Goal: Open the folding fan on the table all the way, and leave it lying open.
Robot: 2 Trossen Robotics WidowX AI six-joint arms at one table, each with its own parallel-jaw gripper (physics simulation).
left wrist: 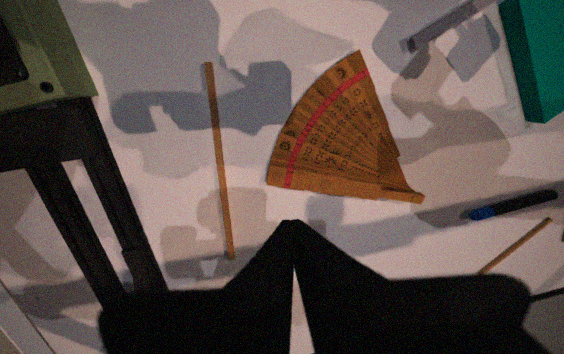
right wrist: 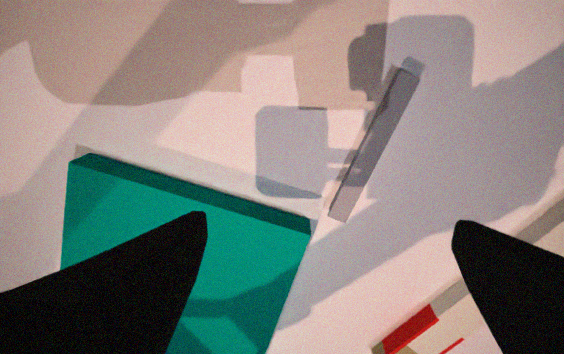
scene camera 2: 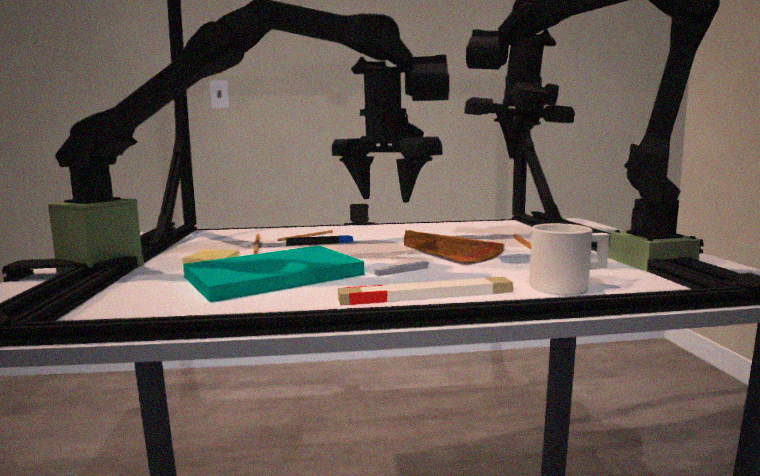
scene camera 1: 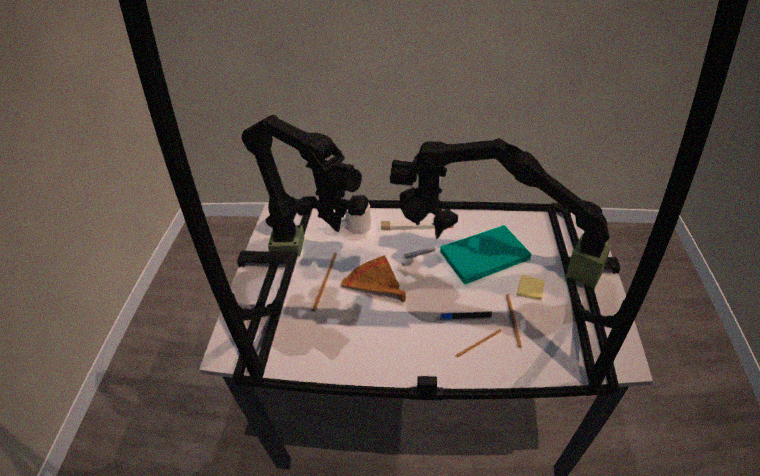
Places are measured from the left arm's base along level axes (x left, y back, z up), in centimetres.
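Pixels of known places: left gripper, fingertip midpoint: (left wrist: 291, 228) (scene camera 2: 512, 158) (scene camera 1: 337, 230); right gripper, fingertip midpoint: (right wrist: 328, 228) (scene camera 2: 385, 200) (scene camera 1: 427, 231); left arm's base, link origin: (scene camera 2: 653, 235) (scene camera 1: 285, 235); right arm's base, link origin: (scene camera 2: 92, 201) (scene camera 1: 592, 248).
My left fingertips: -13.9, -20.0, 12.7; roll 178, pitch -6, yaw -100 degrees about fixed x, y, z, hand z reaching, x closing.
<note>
For each thing: its top centre in the pictures, then the offset to it from my left fingertips, as dx, dy, dz. "*": a spot on its surface instead.
- teal block, top centre: (right wrist: 159, 339) (scene camera 2: 272, 262) (scene camera 1: 486, 250) +7.4, -43.4, -15.4
- grey bar, top centre: (right wrist: 370, 153) (left wrist: 455, 18) (scene camera 2: 401, 265) (scene camera 1: 420, 251) +9.1, -22.8, -16.6
- thin stick, top centre: (left wrist: 221, 176) (scene camera 2: 531, 245) (scene camera 1: 325, 279) -2.1, +5.6, -16.8
- white mug, surface spot: (scene camera 2: 559, 259) * +26.7, -5.3, -12.6
- black-and-blue marker, top centre: (left wrist: 518, 207) (scene camera 2: 319, 236) (scene camera 1: 466, 313) -17.3, -34.7, -16.0
- yellow pad, top centre: (scene camera 2: 211, 253) (scene camera 1: 531, 286) -7.6, -55.3, -16.4
The folding fan (scene camera 1: 374, 277) (scene camera 2: 455, 247) (left wrist: 335, 135) lies partly open on the table as a brown wedge with a red band. Its narrow pivot end points toward the lower right in scene camera 1 and in the left wrist view. My left gripper (scene camera 1: 337, 227) (scene camera 2: 512, 154) (left wrist: 291, 228) is shut and empty, raised above the table; the fan lies beyond its fingertips in the left wrist view. My right gripper (scene camera 1: 436, 229) (scene camera 2: 387, 199) (right wrist: 328, 228) is open and empty, raised above the table near the teal block. The fan does not show in the right wrist view.
A teal block (scene camera 1: 485, 253) (scene camera 2: 274, 271) and a grey bar (scene camera 1: 419, 253) (right wrist: 377, 140) lie right of the fan in scene camera 1. A thin stick (scene camera 1: 324, 283) (left wrist: 219, 160) lies left of it. A white mug (scene camera 2: 559, 259), a black-and-blue marker (scene camera 1: 466, 315) and a yellow pad (scene camera 1: 530, 287) are around.
</note>
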